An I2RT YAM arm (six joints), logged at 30 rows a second.
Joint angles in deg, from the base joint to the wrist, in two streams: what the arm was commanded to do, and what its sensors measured. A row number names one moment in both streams.
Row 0, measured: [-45.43, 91.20, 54.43, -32.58, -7.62, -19.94]
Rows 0 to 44, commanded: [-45.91, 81.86, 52.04, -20.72, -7.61, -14.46]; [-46.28, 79.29, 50.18, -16.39, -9.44, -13.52]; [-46.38, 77.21, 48.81, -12.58, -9.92, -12.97]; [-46.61, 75.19, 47.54, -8.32, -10.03, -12.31]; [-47.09, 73.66, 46.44, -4.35, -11.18, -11.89]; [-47.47, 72.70, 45.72, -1.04, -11.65, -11.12]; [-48.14, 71.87, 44.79, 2.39, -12.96, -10.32]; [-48.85, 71.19, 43.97, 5.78, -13.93, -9.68]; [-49.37, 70.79, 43.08, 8.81, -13.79, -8.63]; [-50.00, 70.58, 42.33, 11.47, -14.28, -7.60]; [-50.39, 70.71, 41.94, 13.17, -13.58, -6.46]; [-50.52, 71.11, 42.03, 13.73, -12.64, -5.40]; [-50.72, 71.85, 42.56, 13.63, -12.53, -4.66]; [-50.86, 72.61, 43.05, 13.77, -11.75, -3.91]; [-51.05, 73.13, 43.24, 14.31, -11.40, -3.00]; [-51.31, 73.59, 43.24, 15.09, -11.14, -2.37]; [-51.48, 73.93, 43.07, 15.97, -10.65, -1.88]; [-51.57, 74.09, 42.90, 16.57, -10.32, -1.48]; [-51.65, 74.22, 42.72, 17.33, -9.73, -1.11]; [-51.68, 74.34, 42.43, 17.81, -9.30, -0.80]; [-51.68, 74.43, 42.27, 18.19, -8.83, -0.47]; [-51.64, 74.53, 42.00, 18.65, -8.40, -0.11]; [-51.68, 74.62, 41.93, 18.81, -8.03, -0.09]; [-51.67, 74.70, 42.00, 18.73, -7.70, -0.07]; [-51.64, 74.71, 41.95, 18.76, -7.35, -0.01]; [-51.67, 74.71, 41.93, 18.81, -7.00, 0.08]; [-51.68, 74.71, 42.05, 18.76, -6.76, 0.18]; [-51.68, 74.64, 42.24, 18.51, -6.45, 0.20]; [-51.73, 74.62, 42.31, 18.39, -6.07, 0.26]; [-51.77, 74.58, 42.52, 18.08, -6.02, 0.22]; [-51.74, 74.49, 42.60, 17.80, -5.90, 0.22]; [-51.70, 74.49, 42.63, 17.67, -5.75, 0.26]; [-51.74, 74.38, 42.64, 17.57, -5.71, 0.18]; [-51.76, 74.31, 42.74, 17.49, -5.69, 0.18]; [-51.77, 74.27, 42.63, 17.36, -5.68, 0.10]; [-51.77, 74.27, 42.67, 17.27, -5.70, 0.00]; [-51.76, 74.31, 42.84, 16.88, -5.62, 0.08]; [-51.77, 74.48, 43.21, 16.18, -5.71, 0.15]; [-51.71, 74.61, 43.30, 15.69, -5.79, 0.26]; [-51.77, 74.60, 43.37, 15.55, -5.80, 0.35]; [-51.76, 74.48, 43.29, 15.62, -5.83, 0.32]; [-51.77, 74.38, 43.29, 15.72, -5.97, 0.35]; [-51.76, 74.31, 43.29, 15.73, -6.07, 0.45]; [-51.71, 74.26, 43.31, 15.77, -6.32, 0.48]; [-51.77, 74.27, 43.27, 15.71, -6.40, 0.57]
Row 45, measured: [-51.46, 74.41, 42.35, 15.70, -6.55, -0.64]
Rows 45 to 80, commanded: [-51.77, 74.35, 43.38, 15.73, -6.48, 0.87]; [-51.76, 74.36, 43.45, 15.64, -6.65, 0.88]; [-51.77, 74.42, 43.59, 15.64, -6.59, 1.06]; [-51.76, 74.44, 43.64, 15.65, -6.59, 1.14]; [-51.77, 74.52, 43.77, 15.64, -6.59, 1.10]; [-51.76, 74.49, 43.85, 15.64, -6.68, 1.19]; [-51.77, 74.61, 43.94, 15.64, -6.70, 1.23]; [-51.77, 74.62, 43.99, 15.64, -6.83, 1.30]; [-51.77, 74.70, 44.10, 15.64, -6.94, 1.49]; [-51.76, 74.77, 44.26, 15.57, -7.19, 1.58]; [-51.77, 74.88, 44.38, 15.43, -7.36, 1.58]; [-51.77, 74.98, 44.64, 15.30, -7.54, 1.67]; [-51.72, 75.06, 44.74, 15.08, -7.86, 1.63]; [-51.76, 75.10, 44.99, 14.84, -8.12, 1.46]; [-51.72, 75.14, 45.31, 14.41, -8.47, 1.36]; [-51.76, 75.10, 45.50, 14.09, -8.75, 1.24]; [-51.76, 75.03, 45.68, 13.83, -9.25, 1.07]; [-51.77, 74.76, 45.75, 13.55, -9.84, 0.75]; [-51.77, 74.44, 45.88, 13.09, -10.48, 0.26]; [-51.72, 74.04, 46.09, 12.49, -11.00, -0.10]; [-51.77, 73.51, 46.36, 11.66, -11.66, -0.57]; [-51.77, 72.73, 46.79, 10.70, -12.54, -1.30]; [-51.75, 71.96, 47.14, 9.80, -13.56, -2.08]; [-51.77, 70.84, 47.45, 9.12, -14.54, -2.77]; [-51.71, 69.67, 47.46, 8.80, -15.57, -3.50]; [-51.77, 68.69, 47.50, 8.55, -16.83, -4.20]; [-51.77, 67.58, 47.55, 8.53, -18.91, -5.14]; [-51.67, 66.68, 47.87, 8.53, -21.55, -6.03]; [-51.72, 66.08, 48.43, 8.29, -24.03, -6.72]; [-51.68, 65.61, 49.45, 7.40, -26.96, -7.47]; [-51.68, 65.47, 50.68, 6.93, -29.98, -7.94]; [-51.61, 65.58, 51.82, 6.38, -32.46, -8.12]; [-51.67, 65.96, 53.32, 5.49, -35.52, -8.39]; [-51.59, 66.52, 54.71, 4.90, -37.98, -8.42]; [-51.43, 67.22, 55.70, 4.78, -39.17, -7.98]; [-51.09, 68.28, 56.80, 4.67, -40.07, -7.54]
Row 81, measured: [-51.44, 66.92, 53.54, 6.63, -31.44, -6.70]
